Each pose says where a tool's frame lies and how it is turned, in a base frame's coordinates. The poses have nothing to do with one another.
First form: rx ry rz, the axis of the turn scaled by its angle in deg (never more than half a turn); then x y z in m.
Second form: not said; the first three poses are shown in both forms.
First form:
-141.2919 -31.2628 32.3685 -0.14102 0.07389 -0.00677
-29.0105 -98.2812 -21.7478 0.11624 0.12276 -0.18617
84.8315 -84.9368 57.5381 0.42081 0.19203 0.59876
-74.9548 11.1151 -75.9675 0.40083 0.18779 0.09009
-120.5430 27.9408 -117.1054 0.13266 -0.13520 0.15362
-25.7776 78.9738 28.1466 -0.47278 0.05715 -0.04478
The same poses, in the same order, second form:
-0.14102 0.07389 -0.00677 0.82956 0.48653 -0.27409 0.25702 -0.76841 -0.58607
0.11624 0.12276 -0.18617 -0.15847 0.12524 0.97939 0.52675 0.84970 -0.02342
0.42081 0.19203 0.59876 0.00012 -0.36903 0.92942 -1.00000 0.00182 0.00085
0.40083 0.18779 0.09009 0.33576 -0.76987 0.54274 0.58210 -0.28342 -0.76212
0.13266 -0.13520 0.15362 0.00829 -0.34546 0.93840 -0.11542 -0.93249 -0.34227
-0.47278 0.05715 -0.04478 0.12283 0.06659 -0.99019 -0.57468 0.81821 -0.01626

